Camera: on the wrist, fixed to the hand. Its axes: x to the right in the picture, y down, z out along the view.
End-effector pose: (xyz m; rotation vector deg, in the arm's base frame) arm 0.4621 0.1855 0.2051 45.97 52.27 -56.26
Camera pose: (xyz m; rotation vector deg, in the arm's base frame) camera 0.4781 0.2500 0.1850 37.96 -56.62 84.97
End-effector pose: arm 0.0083 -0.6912 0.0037 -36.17 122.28 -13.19
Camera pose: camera -0.0525 -0.6664 0.0262 119.91 35.36 83.92
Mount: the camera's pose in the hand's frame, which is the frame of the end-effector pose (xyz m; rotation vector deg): 0.0011 0.0342 -0.0604 -14.32 -31.95 169.49
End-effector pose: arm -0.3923 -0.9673 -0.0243 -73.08 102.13 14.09
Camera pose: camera -0.4540 -0.9895 -0.0015 116.39 81.17 106.92
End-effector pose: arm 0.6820 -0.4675 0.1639 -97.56 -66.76 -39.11
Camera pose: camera 0.7172 -0.5260 0.1766 -97.73 96.24 86.47
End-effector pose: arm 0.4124 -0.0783 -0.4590 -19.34 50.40 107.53
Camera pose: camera 0.3733 -0.1282 -0.4872 -57.87 -0.33 -75.99
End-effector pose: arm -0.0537 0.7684 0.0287 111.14 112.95 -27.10
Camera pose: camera -0.0198 0.7976 0.0818 99.71 -94.91 12.56
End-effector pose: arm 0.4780 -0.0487 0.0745 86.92 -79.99 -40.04
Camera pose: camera 0.5163 -0.0321 0.1300 -94.85 -109.04 42.94
